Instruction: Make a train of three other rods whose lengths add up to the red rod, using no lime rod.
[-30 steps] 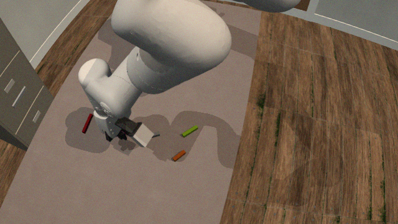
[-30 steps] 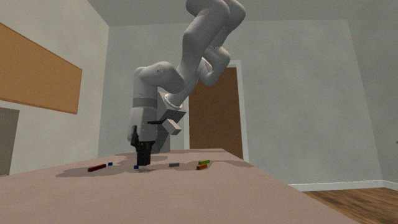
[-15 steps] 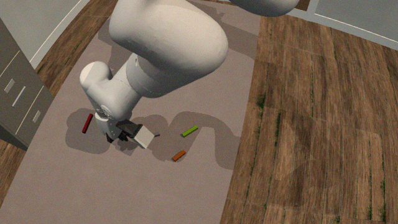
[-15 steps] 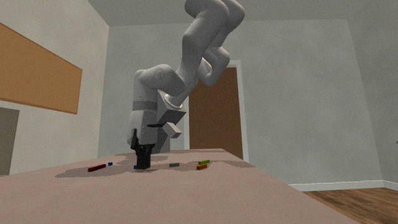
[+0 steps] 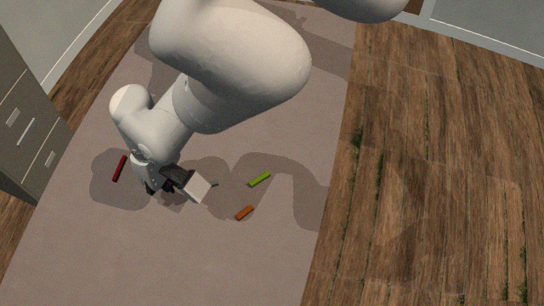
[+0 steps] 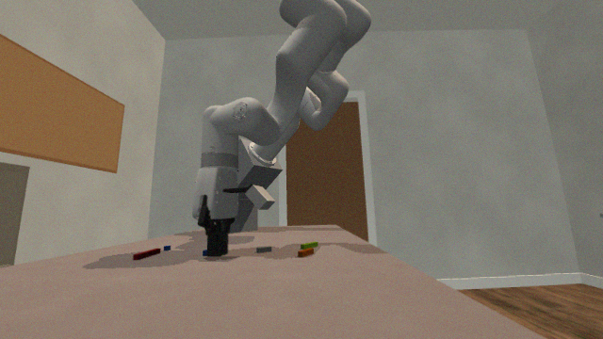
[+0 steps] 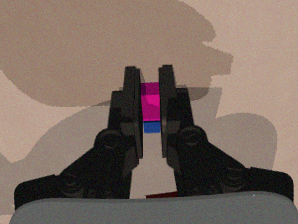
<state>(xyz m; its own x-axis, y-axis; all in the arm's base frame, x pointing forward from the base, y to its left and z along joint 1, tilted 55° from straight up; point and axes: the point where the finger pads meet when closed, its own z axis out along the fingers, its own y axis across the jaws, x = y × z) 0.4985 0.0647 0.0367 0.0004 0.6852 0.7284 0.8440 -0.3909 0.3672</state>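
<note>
Now: hand 2 cm above the magenta rod and 1 cm to the left of it. The rest, counted from my hand: grey rod: 8 cm to the left, 5 cm behind, 2 cm below; orange rod: 18 cm to the left, 2 cm below, 2 cm behind; red rod: 14 cm to the right, 2 cm below, 2 cm ahead.
</note>
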